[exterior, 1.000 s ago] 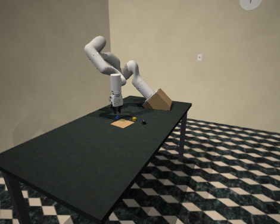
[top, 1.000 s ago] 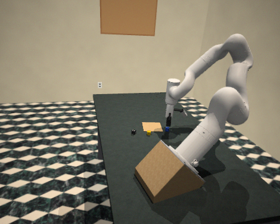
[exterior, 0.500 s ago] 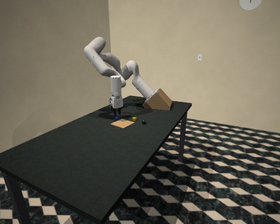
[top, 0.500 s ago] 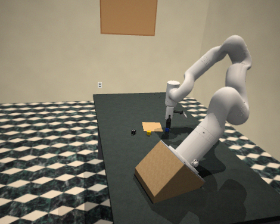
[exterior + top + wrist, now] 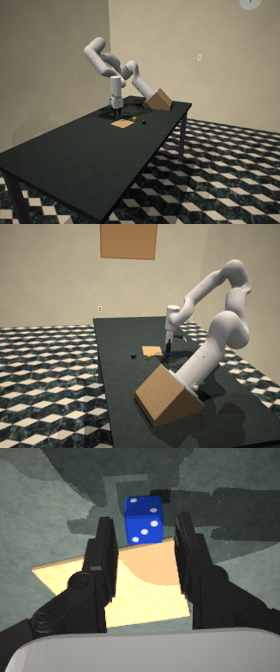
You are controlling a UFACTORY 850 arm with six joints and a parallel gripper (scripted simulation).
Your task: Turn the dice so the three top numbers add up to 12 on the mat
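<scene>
Right now my hand is 40 mm above the blue die. The rest, counted from my hand: tan mat 90 mm ahead, 80 mm to the left, 50 mm below; then black die 50 mm ahead, 250 mm to the left, 40 mm below; then yellow die 160 mm to the left, 40 mm below.
</scene>
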